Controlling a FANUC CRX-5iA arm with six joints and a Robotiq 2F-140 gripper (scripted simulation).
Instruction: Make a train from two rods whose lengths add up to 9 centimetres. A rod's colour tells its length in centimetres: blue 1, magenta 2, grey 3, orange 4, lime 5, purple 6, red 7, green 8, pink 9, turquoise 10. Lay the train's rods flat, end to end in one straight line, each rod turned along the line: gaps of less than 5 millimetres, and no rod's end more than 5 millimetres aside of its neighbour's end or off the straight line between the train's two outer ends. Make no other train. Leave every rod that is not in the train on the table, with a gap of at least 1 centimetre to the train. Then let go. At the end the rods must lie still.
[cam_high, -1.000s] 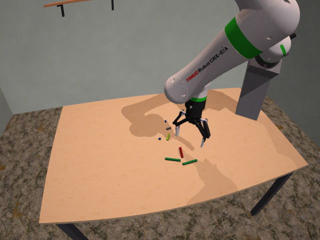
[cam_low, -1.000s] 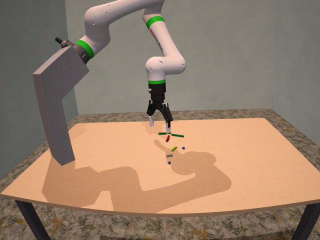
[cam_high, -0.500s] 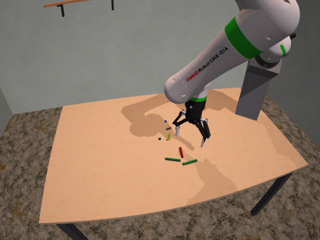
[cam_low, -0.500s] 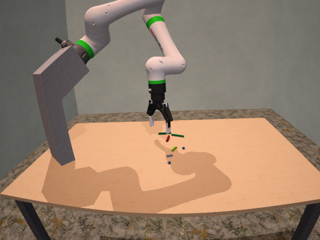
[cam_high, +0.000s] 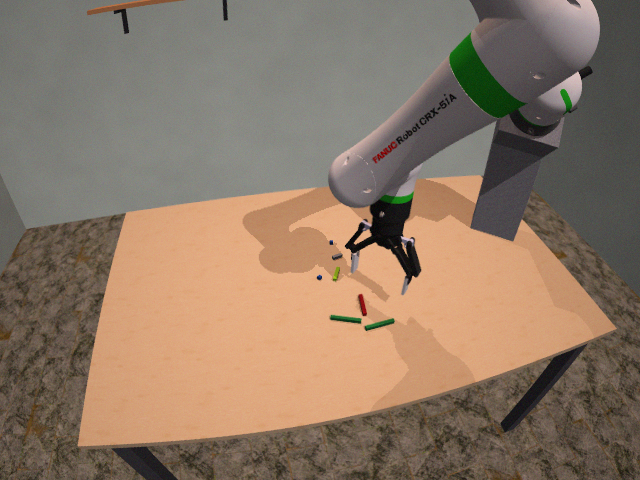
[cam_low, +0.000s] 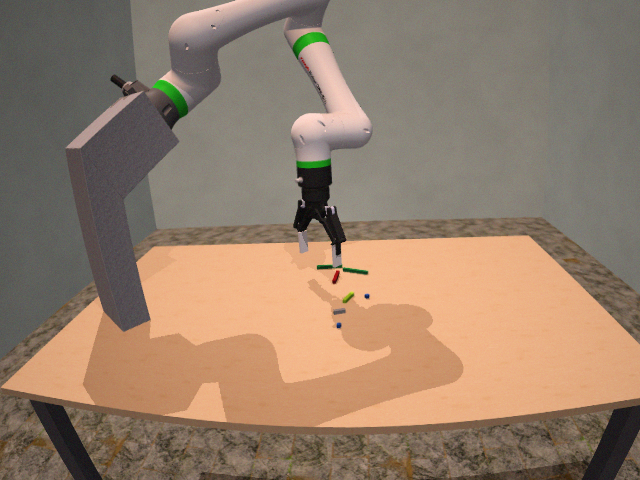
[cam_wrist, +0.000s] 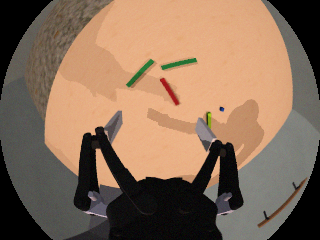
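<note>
Now: hand 100 mm to the left of the lime rod, 100 mm short of it and 80 mm above it. Also, from my hand: red rod 80 mm below, 40 mm ahead, 20 mm to the left; grey rod 170 mm to the right, 90 mm ahead, 80 mm below.
</note>
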